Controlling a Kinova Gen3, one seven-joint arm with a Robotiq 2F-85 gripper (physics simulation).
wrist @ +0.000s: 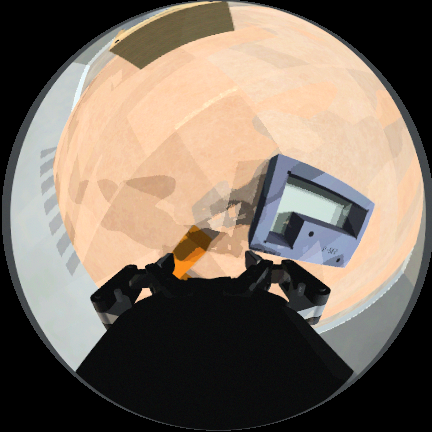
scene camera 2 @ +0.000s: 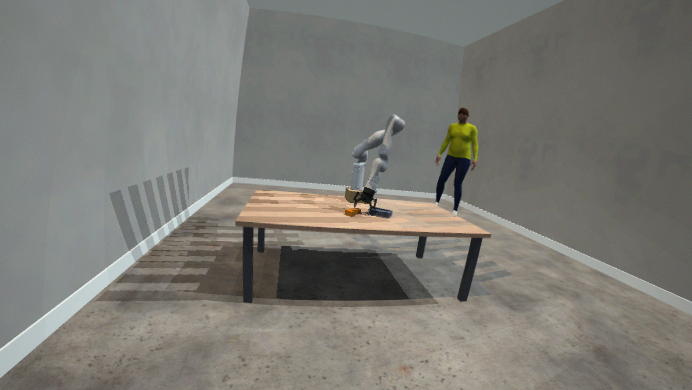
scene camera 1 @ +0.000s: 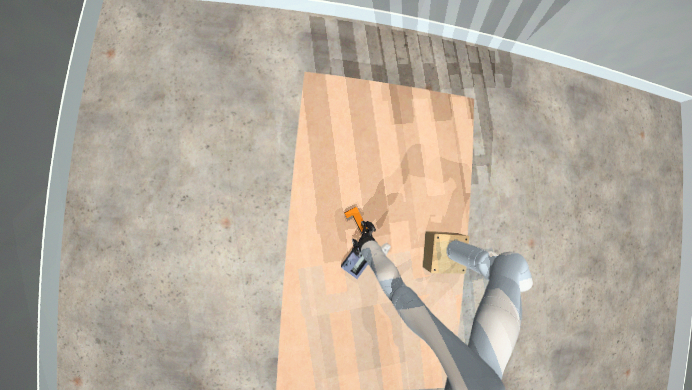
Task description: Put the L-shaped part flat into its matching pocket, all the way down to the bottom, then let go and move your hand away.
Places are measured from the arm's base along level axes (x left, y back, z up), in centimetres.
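Pixels of known places: gripper, fingertip midpoint: [wrist: 209, 259] [scene camera 2: 361, 210] [scene camera 1: 358, 230]; arm's base at its link origin: [scene camera 2: 355, 189] [scene camera 1: 455, 250].
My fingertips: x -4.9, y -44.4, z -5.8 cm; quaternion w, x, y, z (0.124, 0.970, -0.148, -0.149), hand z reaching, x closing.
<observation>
For each thing: its middle in the pictures, then the offset to it from my fingertips. Level surfaces: height alone.
- orange L-shaped part at the middle of its body: [wrist: 187, 266] [scene camera 1: 355, 220] [scene camera 2: 354, 212] dy -1.4, dx -4.4, dz -1.0 cm
- blue-grey block with the L-shaped pocket, body centre: [wrist: 318, 218] [scene camera 1: 358, 259] [scene camera 2: 380, 212] dy +1.3, dx +13.2, dz -0.7 cm
- table at its surface level: dz -2.5 cm
The orange L-shaped part [scene camera 1: 356, 218] [scene camera 2: 352, 212] [wrist: 192, 249] lies on the table, outside the pocket. In the wrist view it shows partly, by the left finger; the gripper hides the rest. The blue-grey block with the L-shaped pocket [scene camera 1: 352, 265] [scene camera 2: 382, 213] [wrist: 312, 240] stands close beside the part; in the wrist view its pocket is empty with a pale floor. My gripper [scene camera 1: 361, 236] [scene camera 2: 365, 205] [wrist: 209, 259] is open and empty, low over the table between the part and the block. In the wrist view the right finger is near the block's lower left corner.
The table [scene camera 1: 320, 150] [scene camera 2: 295, 210] carries the arm's wooden base block [scene camera 1: 445, 265] [scene camera 2: 351, 194] [wrist: 175, 37], to the right of the part in scene camera 1. A person [scene camera 2: 461, 142] in a yellow-green top stands behind the table at the right in scene camera 2.
</observation>
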